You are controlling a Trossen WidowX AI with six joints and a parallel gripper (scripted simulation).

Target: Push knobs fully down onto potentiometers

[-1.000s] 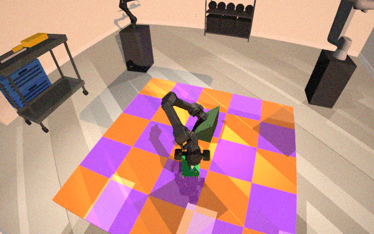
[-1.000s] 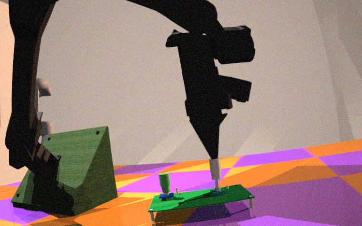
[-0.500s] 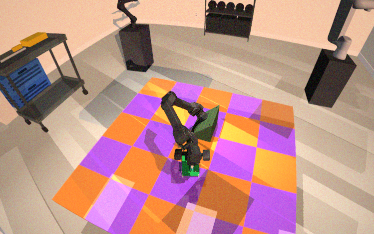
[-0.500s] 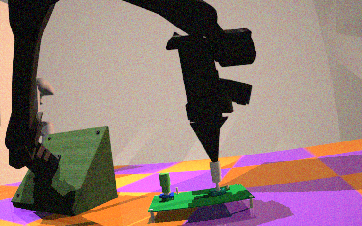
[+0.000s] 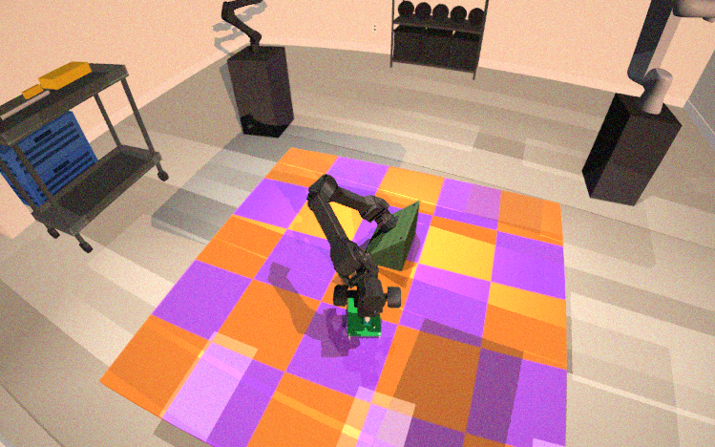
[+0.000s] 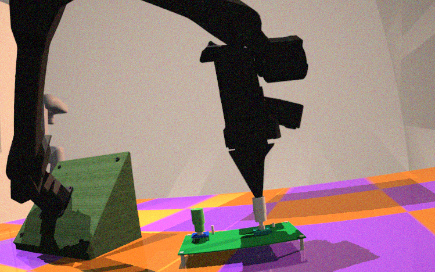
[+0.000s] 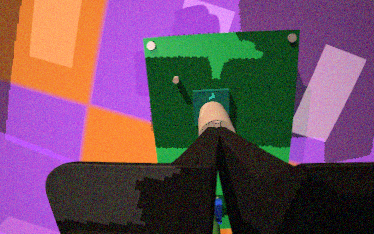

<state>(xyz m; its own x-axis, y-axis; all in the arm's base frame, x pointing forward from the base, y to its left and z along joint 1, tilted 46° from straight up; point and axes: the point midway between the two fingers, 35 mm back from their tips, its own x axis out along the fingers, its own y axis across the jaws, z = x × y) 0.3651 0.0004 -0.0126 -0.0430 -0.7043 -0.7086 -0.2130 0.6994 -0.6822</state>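
The white knob lies 1 cm below my gripper tip.
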